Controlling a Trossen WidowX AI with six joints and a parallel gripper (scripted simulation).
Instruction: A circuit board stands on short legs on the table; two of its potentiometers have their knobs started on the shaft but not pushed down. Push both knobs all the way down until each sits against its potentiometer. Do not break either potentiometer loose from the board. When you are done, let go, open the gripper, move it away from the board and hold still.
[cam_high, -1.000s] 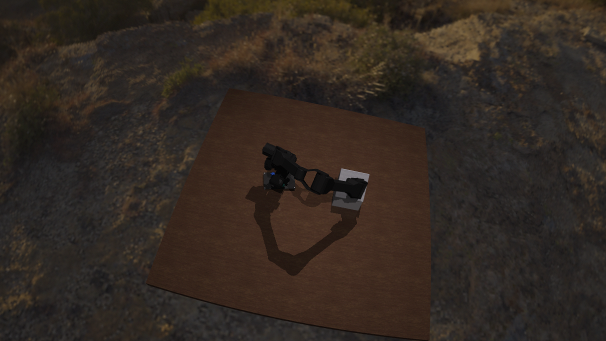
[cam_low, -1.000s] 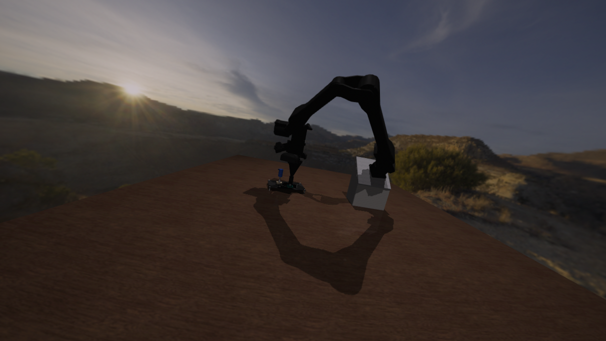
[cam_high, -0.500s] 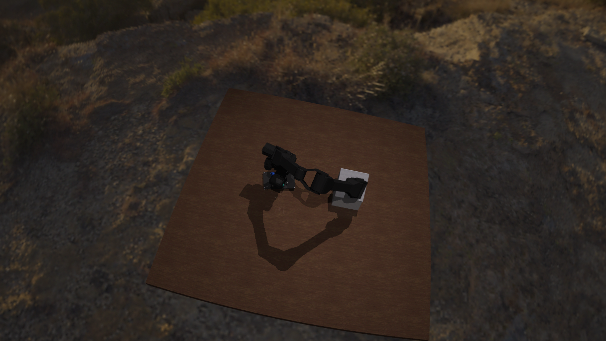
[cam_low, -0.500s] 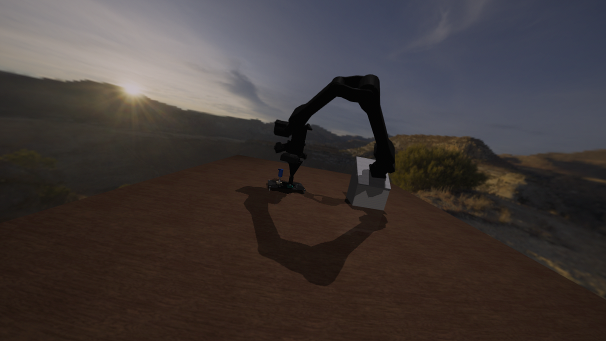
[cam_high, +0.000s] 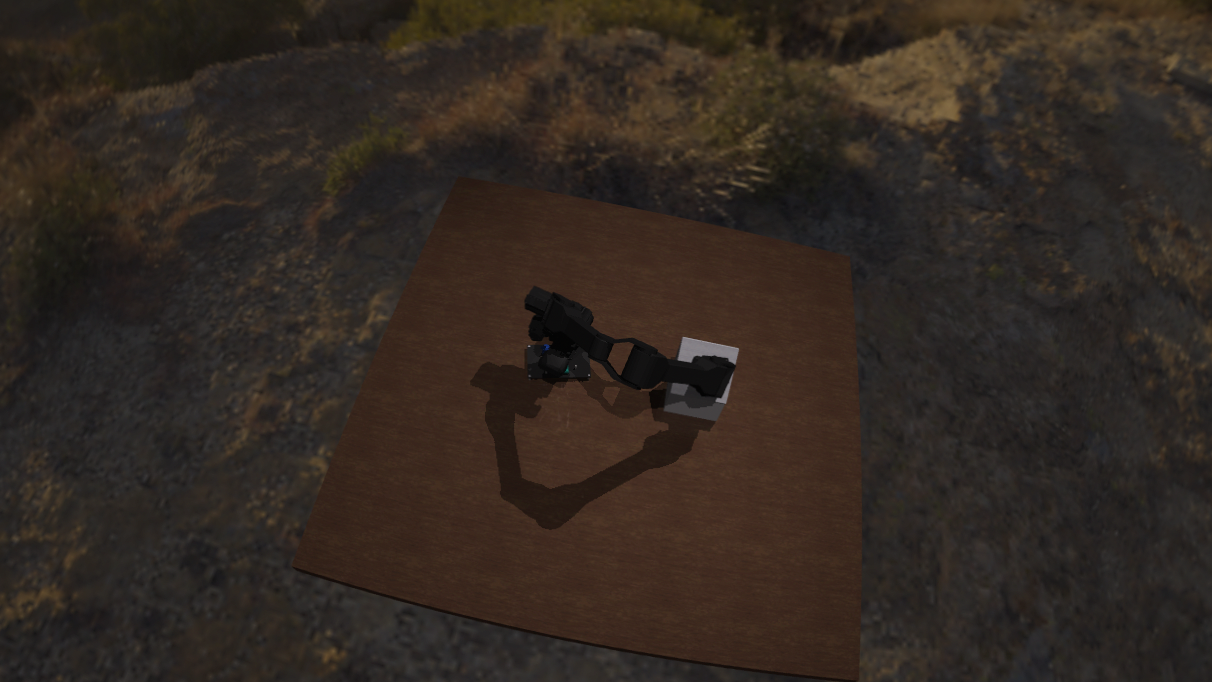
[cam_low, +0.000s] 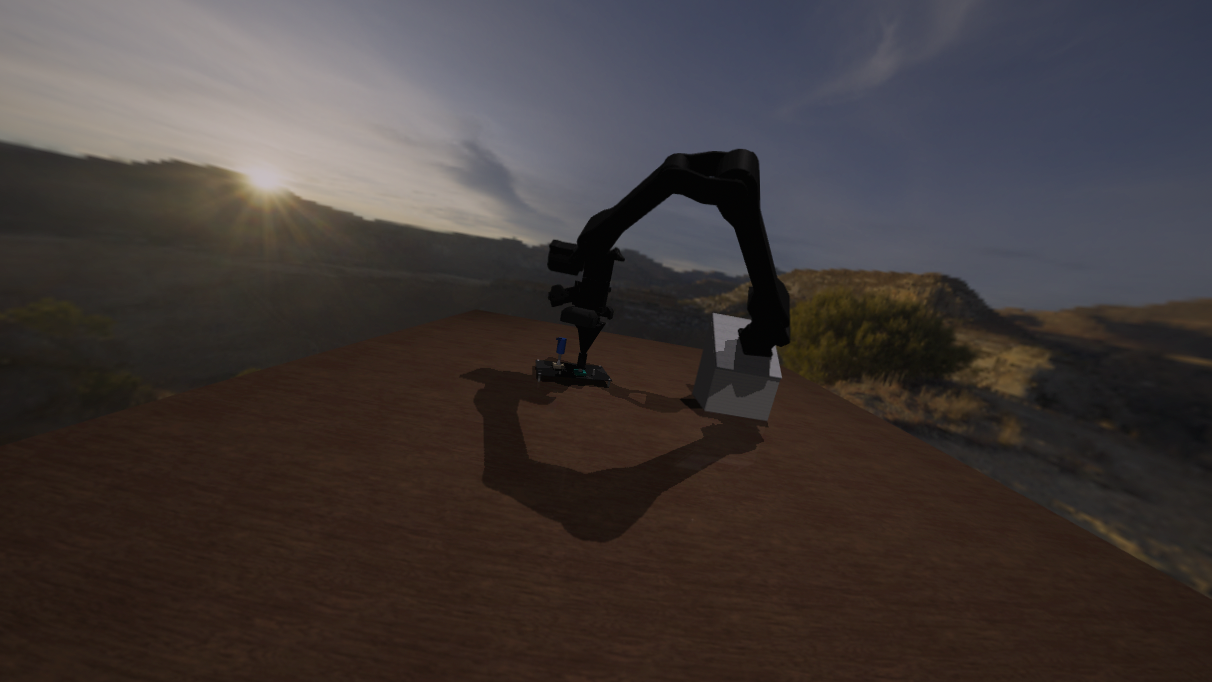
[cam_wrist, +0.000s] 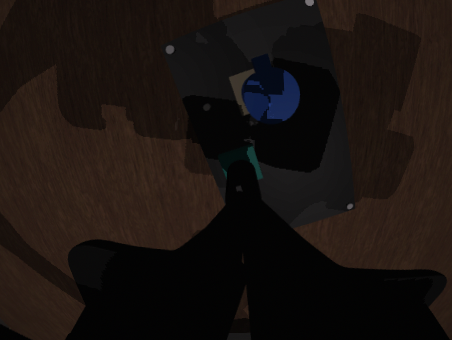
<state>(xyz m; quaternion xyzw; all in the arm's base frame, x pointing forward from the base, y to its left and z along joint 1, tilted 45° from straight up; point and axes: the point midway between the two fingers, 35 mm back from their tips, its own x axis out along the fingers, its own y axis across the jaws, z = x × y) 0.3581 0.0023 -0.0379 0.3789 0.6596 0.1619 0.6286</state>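
My gripper tip is 10 mm above the black knob. Also, from my gripper tip: blue knob 50 mm ahead, 10 mm to the right, 10 mm above.
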